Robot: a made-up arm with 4 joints. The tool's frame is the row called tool. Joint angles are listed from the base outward. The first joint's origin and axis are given. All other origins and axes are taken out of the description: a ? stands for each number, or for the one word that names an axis. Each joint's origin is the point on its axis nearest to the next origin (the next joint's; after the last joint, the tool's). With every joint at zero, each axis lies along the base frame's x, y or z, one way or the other. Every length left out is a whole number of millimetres.
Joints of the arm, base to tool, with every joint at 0 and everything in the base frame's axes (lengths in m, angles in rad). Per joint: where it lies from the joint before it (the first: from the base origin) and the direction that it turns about. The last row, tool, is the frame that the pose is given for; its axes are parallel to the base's.
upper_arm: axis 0 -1 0 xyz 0 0.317 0.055
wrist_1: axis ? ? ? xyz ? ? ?
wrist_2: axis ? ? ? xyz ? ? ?
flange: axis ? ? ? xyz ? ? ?
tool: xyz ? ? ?
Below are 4 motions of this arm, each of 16 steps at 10 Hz.
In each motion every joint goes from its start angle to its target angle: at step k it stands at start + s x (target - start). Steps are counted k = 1, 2, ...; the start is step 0. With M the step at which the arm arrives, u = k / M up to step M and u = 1 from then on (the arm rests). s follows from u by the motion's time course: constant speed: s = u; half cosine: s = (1 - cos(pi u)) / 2; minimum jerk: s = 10 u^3 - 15 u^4 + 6 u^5.
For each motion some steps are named. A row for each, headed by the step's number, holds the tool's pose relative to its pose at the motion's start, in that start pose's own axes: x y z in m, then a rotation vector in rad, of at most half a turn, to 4 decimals.
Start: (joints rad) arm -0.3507 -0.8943 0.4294 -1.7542
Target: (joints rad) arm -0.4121 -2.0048 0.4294 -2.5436
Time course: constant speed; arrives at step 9
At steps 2, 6, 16:
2: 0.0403 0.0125 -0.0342 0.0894 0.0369 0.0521
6: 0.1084 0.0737 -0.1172 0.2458 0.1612 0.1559
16: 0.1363 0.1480 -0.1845 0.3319 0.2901 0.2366

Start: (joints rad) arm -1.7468 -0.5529 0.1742 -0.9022
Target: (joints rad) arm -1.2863 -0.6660 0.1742 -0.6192
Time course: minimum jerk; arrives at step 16
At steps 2, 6, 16:
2: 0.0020 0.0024 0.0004 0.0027 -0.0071 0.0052
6: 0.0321 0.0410 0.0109 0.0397 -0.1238 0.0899
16: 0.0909 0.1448 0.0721 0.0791 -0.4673 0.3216

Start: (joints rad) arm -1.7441 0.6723 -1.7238 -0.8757
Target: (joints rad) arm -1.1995 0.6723 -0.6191 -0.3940
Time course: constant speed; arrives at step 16
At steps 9, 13, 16:
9: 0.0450 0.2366 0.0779 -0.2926 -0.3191 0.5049
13: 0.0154 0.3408 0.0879 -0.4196 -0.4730 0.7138
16: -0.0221 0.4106 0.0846 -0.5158 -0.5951 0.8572

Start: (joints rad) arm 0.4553 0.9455 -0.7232 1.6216
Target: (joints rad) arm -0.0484 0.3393 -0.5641 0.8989
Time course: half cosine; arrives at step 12
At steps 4, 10, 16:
4: -0.0388 -0.0123 -0.0212 0.1545 0.1423 -0.1171
10: -0.1798 -0.0081 -0.0610 0.4913 0.6016 -0.4241
16: -0.1954 -0.0050 -0.0613 0.5175 0.6508 -0.4512

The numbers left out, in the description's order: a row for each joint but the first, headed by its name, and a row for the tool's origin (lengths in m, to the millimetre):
wrist_1: axis 0 0 -1, xyz -0.075 0 -0.252
wrist_2: axis -1 0 0, xyz -0.149 0.078 0
flange: axis 0 0 1, xyz 0 -0.023 0.024
tool: xyz 0.36 -0.102 0

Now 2 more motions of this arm.
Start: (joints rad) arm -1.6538 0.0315 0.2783 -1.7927
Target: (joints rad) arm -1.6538 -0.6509 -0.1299 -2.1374
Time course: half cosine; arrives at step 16
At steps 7, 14, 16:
7: 0.0506 0.0479 -0.0785 0.0044 0.1714 0.1313
14: 0.0941 0.1363 -0.1672 -0.0917 0.3657 0.3307
16: 0.0961 0.1429 -0.1722 -0.1021 0.3760 0.3449

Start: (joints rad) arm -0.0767 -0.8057 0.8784 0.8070
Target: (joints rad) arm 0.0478 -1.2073 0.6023 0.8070
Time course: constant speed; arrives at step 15
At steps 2, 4, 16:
2: -0.0025 0.0076 0.0085 -0.0176 -0.0508 0.0265
4: -0.0057 0.0157 0.0162 -0.0346 -0.1002 0.0552
16: -0.0373 0.0666 0.0428 -0.1162 -0.3417 0.2510

